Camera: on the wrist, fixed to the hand. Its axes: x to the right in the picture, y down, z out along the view.
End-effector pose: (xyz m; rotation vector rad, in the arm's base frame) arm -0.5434 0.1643 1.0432 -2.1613 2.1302 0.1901
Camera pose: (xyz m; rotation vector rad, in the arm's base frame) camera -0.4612 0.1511 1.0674 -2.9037 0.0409 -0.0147
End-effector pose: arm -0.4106 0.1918 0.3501 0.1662 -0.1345 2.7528
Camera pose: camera -0.3920 0.2741 0.3301 0.2121 0.0874 1.2285
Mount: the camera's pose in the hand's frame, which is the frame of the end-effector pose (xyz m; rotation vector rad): 0.0102 -0.0816 -0.0275 0.0849 -0.0368 -1.5304
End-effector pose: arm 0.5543 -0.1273 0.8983 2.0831 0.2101 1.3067
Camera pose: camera 0.5524 -0.0476 0.8641 1.2737 1.4721 0.2711
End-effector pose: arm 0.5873 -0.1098 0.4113 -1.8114 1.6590 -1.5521
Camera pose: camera 0.6106 -0.0788 0.4889 2.2956 0.1161 1.2939
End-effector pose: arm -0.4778 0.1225 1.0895 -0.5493 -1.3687 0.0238
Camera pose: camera -0.4742 0.0447 1.1276 0.6663 -1.5089 -1.1329
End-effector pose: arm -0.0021 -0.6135 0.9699 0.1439 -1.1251 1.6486
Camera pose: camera 0.0712 -0.5891 1.0092 0.8475 -0.5907 0.3000
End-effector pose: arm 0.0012 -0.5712 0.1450 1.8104 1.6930 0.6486
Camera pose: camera -0.0756 -0.5560 0.1078 0.1658 2.3982 -0.1514
